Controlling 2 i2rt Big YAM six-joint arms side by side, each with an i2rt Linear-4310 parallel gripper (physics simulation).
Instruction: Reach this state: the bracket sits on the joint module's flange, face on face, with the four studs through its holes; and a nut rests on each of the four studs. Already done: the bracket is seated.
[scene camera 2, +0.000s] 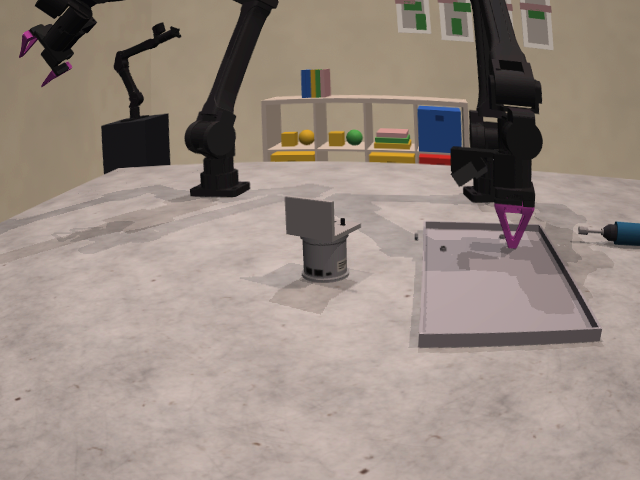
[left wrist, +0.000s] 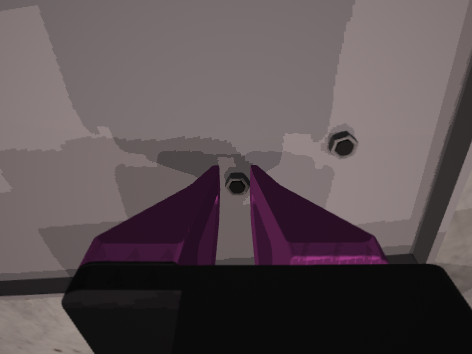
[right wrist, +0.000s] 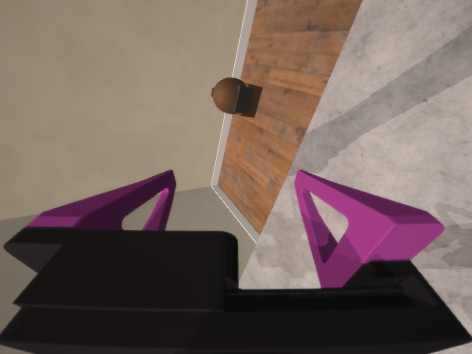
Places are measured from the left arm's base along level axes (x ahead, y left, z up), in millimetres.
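Where they show: left gripper, fingertip midpoint: (scene camera 2: 512, 247) (left wrist: 234, 176); right gripper, fingertip midpoint: (scene camera 2: 31, 71) (right wrist: 235, 176); left arm's base, origin of the base link: (scene camera 2: 491, 197); right arm's base, origin of the base link: (scene camera 2: 220, 192).
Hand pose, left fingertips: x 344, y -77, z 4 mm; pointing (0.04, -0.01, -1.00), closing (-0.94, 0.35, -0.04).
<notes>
Things, the pixels of their top centre, and the offset from my left fingertips. "spot": a spot on its surface instead.
- joint module, middle of its top: (scene camera 2: 323, 220) 59 mm ahead, 298 mm right, 70 mm up
- black stud, middle of its top: (scene camera 2: 342, 218) 55 mm ahead, 273 mm right, 70 mm up
- tray, middle of its top: (scene camera 2: 498, 264) 104 mm ahead, 62 mm right, 12 mm up
- small nut-like part, middle of its top: (scene camera 2: 416, 233) 75 mm back, 148 mm right, 6 mm up
- blue-handled tool, surface spot: (scene camera 2: 626, 233) spot: 27 mm ahead, 232 mm left, 22 mm up
The grey bracket (scene camera 2: 310, 219) sits on top of the joint module (scene camera 2: 324, 256); a black stud (scene camera 2: 342, 221) shows above its plate, and the other studs are hidden or unclear. My left gripper (scene camera 2: 512, 246) (left wrist: 234, 176) is low in the tray with its fingers a narrow gap apart. A nut (left wrist: 237, 183) lies between its fingertips, close to the finger at right, with a small gap at left. Another nut (left wrist: 343, 145) lies to the right. In the scene view, two nuts (scene camera 2: 443, 248) (scene camera 2: 501, 236) show in the tray. My right gripper (scene camera 2: 31, 70) (right wrist: 235, 176) is wide open, empty and raised.
The tray (scene camera 2: 509, 336) stands right of the module. A small nut-like part (scene camera 2: 416, 236) is just outside its left rim. A blue-handled tool (scene camera 2: 626, 233) lies to the right. A shelf unit (scene camera 2: 361, 99) stands behind the table.
</notes>
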